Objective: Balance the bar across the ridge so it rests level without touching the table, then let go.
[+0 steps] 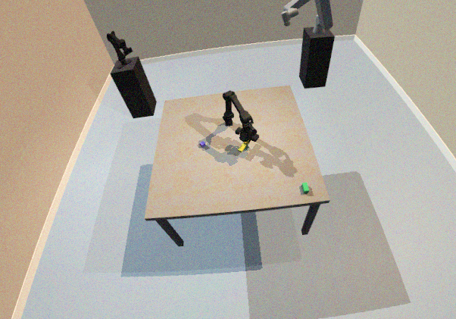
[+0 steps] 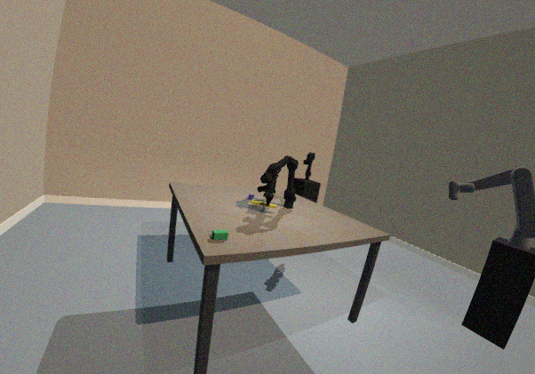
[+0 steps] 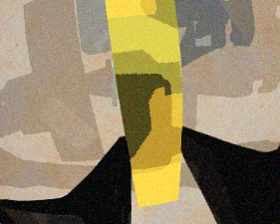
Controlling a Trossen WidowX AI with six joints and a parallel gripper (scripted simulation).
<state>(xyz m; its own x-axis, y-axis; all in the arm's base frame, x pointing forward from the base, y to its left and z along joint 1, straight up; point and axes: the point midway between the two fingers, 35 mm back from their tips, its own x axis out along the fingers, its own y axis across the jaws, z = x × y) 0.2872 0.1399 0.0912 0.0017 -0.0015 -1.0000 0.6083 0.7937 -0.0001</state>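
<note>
My gripper tip is now 20 mm to the left of the yellow bar and 20 mm short of it. From my gripper tip the other things lie so: green block (450 mm ahead, 360 mm to the left, 40 mm below); purple cube (370 mm to the right, 60 mm behind, 40 mm below).
</note>
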